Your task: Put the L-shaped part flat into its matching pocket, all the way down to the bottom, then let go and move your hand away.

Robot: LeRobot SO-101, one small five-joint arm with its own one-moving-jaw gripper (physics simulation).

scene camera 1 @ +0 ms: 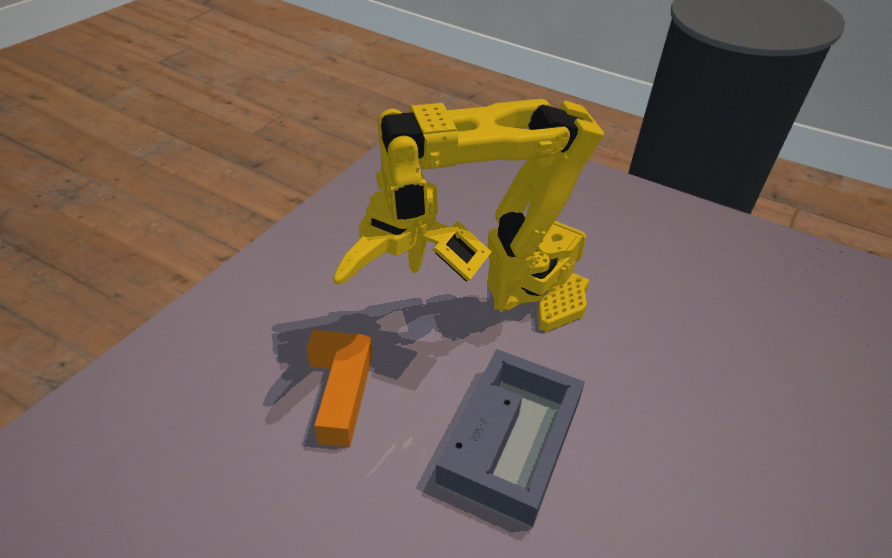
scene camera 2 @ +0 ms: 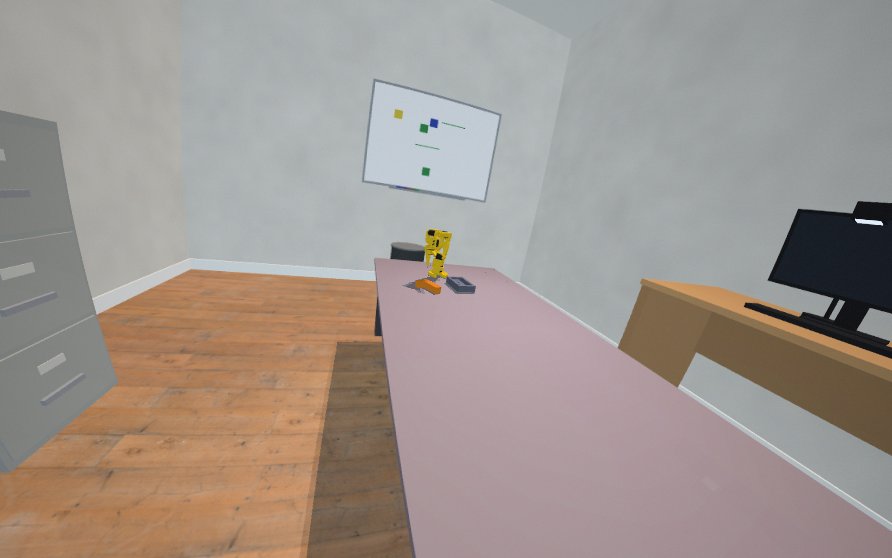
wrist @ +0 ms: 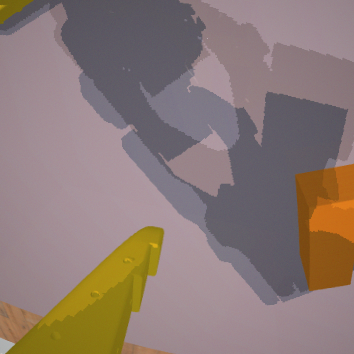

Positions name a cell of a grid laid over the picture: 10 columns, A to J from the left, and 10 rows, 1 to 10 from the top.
Scene:
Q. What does the orange L-shaped part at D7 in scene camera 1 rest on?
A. The table.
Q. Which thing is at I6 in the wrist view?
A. An orange L-shaped part.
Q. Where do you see a grey pocket block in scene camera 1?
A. F9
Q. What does the gripper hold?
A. Nothing.

